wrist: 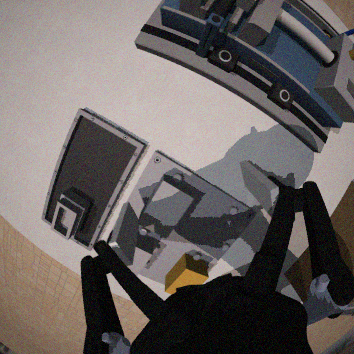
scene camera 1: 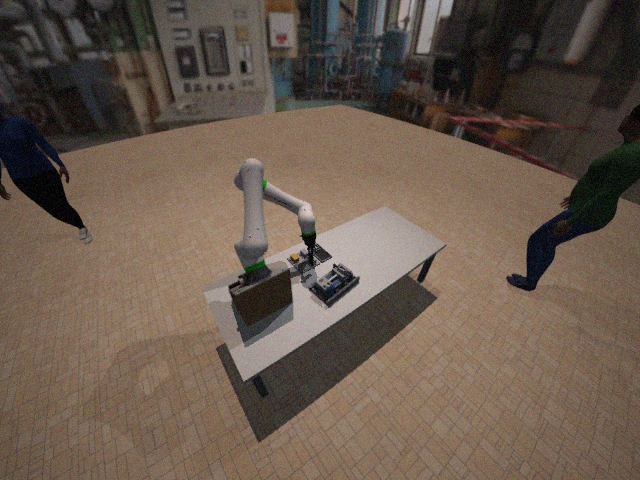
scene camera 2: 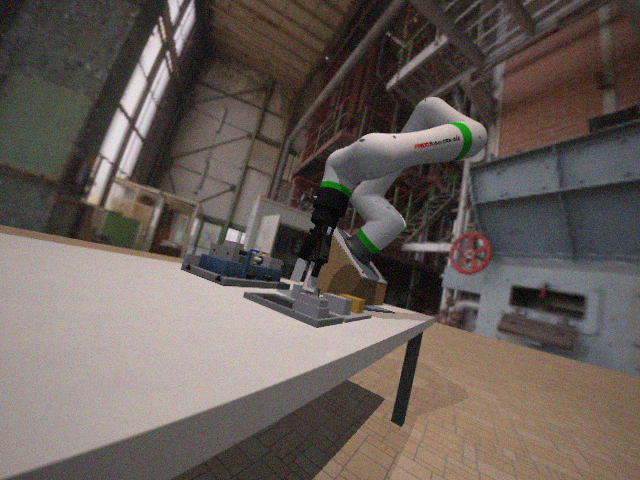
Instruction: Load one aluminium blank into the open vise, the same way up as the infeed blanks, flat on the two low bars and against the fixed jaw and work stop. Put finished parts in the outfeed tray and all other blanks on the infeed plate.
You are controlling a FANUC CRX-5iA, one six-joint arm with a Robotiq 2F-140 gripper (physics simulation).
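Frame: origin at the arm's base, x ahead, y left, z up, level; millimetres.
Seen in the pictures: gripper, fingertip midpoint: (wrist: 186,193) (scene camera 1: 313,261) (scene camera 2: 300,285); arm's base, origin of the base link: (scene camera 1: 260,277) (scene camera 2: 355,251).
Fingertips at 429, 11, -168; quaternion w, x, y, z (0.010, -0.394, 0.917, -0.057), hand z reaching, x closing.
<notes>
Offsets run from my fingertips to a thing's top centre, as dx, dy, dz. Level surfaces: height alone.
My gripper (scene camera 1: 311,261) (scene camera 2: 305,276) (wrist: 186,193) is open and empty, its fingertips spread over the infeed plate (scene camera 2: 357,317) (wrist: 168,166). A grey aluminium blank @(+25, +122, +2) (scene camera 2: 338,303) stands on the plate beside a yellow block @(-66, +129, +2) (scene camera 1: 294,257) (scene camera 2: 356,303) (wrist: 186,275); in the wrist view shadows and the left finger make the grey blank hard to pick out. The outfeed tray (scene camera 1: 323,253) (scene camera 2: 273,307) (wrist: 107,128) holds a grey stepped part @(+131, +111, -1) (scene camera 2: 310,305) (wrist: 64,220) near one end. The blue vise @(-15, -230, +58) (scene camera 1: 336,283) (scene camera 2: 222,264) (wrist: 300,62) stands apart; its jaws are partly cut off in the wrist view, and what lies between them cannot be told.
A brown pedestal (scene camera 1: 262,297) (scene camera 2: 338,268) (wrist: 345,215) carries the arm on the white table @(dz -42) (scene camera 1: 392,232) (scene camera 2: 129,335). The vise's base edge faces the infeed plate across a shadowed gap. A person in blue (scene camera 1: 28,149) and one in green (scene camera 1: 599,186) are on the floor away from the table.
</notes>
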